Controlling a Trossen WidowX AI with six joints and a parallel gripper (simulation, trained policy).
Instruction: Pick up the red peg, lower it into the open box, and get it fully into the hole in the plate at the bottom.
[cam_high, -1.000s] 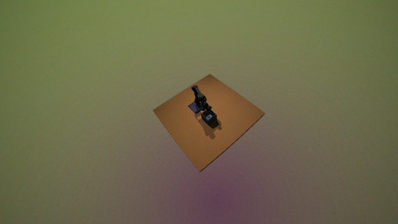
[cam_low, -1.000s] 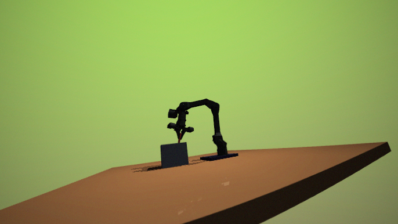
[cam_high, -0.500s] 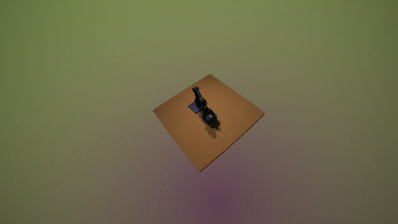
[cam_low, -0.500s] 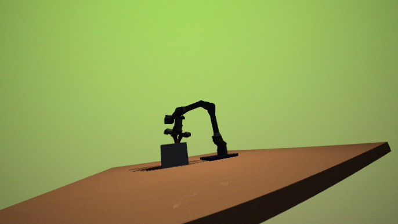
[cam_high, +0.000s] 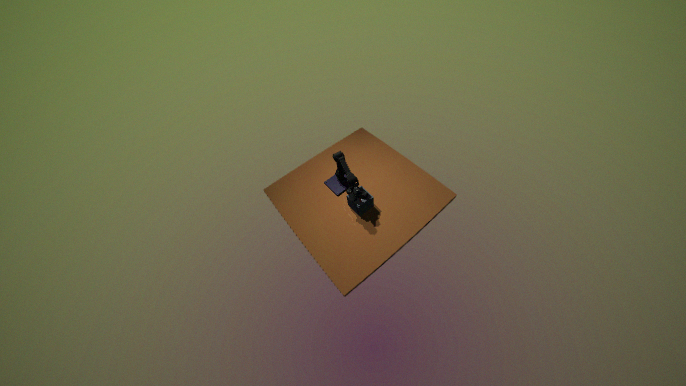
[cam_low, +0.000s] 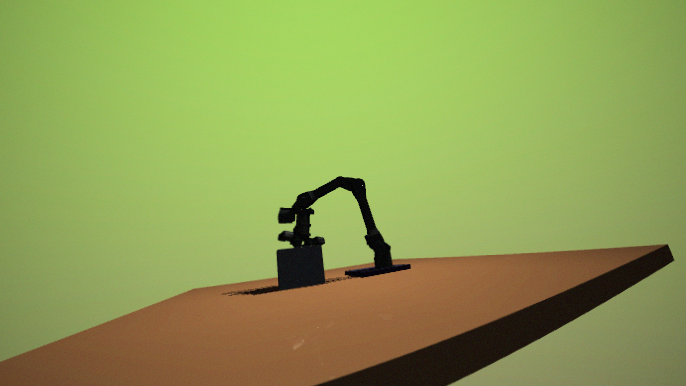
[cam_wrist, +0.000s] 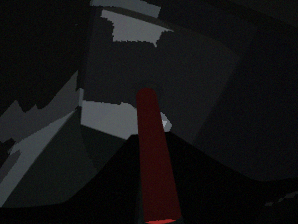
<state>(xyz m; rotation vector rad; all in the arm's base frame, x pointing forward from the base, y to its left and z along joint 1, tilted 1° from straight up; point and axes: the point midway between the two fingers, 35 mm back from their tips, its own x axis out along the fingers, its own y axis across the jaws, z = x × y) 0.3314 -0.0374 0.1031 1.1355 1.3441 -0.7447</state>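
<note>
Right now the red peg is 1 cm to the right of my gripper tip and 1 cm above it. Round my gripper tip: pale plate 4 cm below, 1 cm to the right, 1 cm ahead.
</note>
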